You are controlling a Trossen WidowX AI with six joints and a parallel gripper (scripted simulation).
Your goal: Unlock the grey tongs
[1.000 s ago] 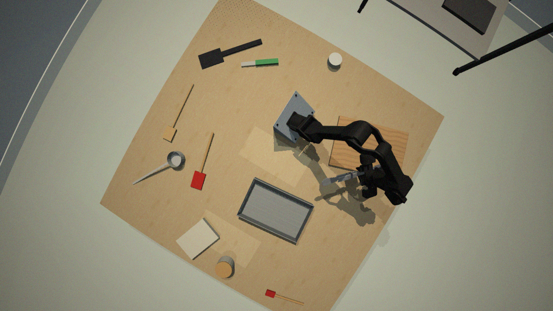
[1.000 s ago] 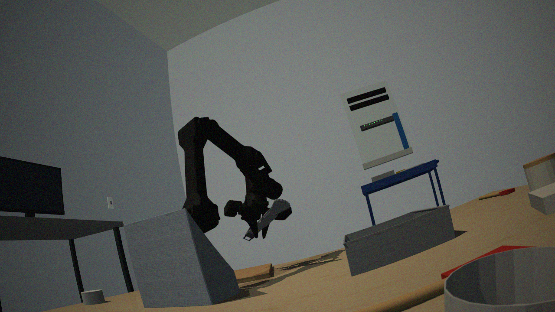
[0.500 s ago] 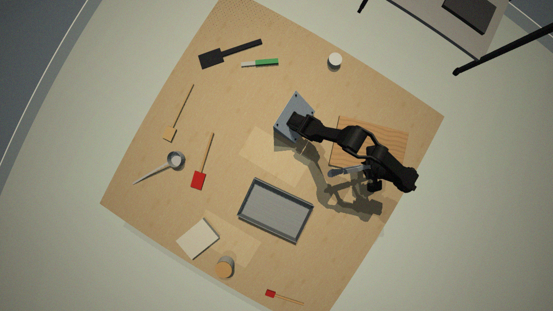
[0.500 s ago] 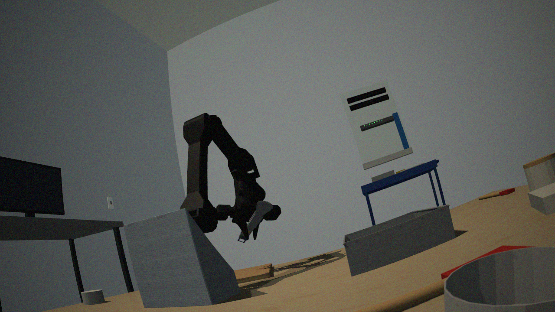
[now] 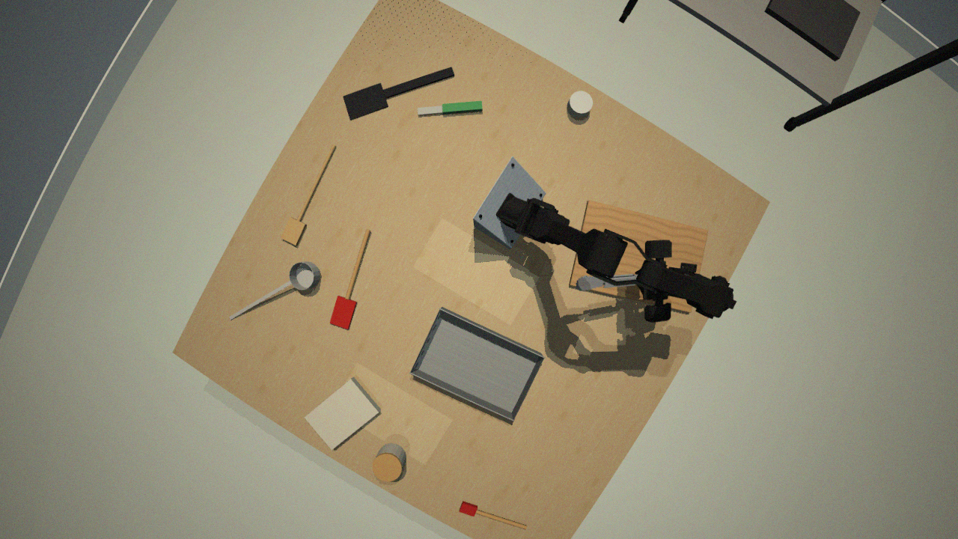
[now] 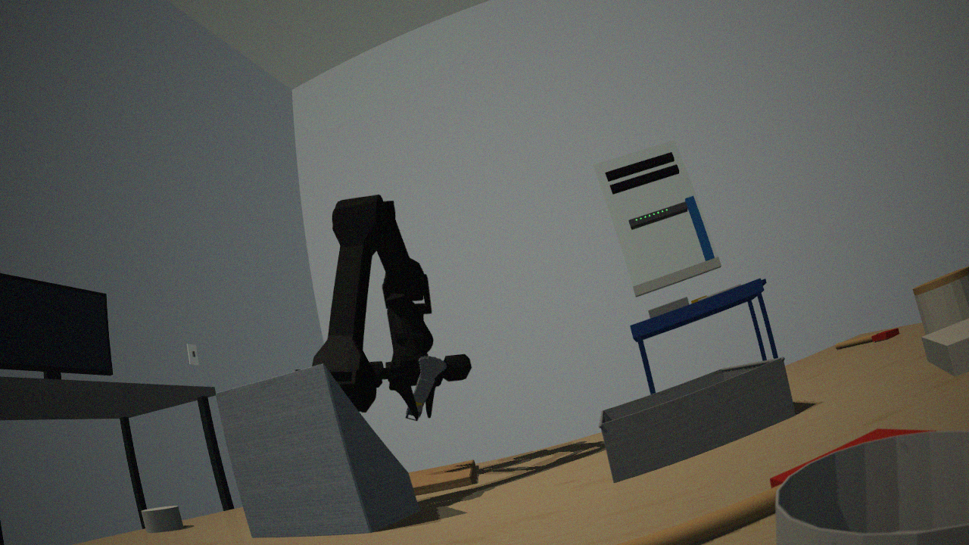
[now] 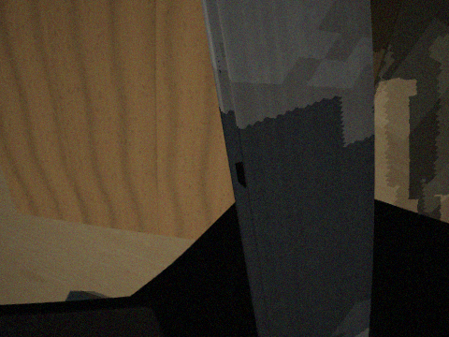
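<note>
The wooden board is 11 cm below my gripper tip, 7 cm behind it and 2 cm to the left of it. Also, from my gripper tip: green-handled tool 66 cm to the right, 14 cm behind, 11 cm below; then roasting tin 41 cm ahead, 22 cm to the right, 9 cm below; then red spatula 62 cm to the right, 42 cm ahead, 11 cm below.
</note>
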